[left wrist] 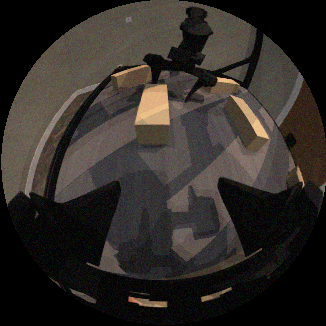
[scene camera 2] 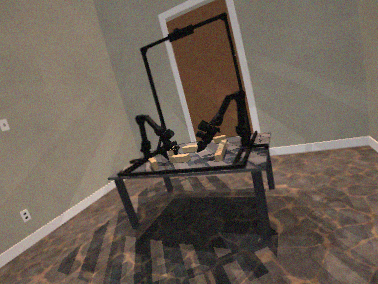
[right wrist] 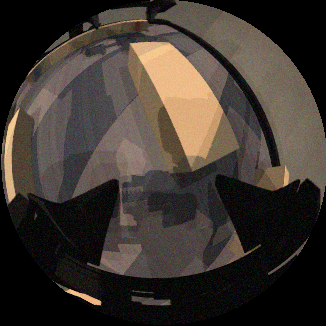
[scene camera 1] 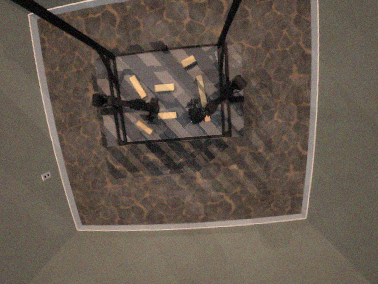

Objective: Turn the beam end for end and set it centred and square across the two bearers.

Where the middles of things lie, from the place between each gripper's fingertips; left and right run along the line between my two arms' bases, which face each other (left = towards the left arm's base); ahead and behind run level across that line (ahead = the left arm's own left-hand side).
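The pale beam (left wrist: 239, 256) is 40 mm below my left hand, 90 mm behind it and 140 mm to the left of it. As for my right gripper, I find it 10 mm below the beam, 70 mm past it and 390 mm to the right of it.
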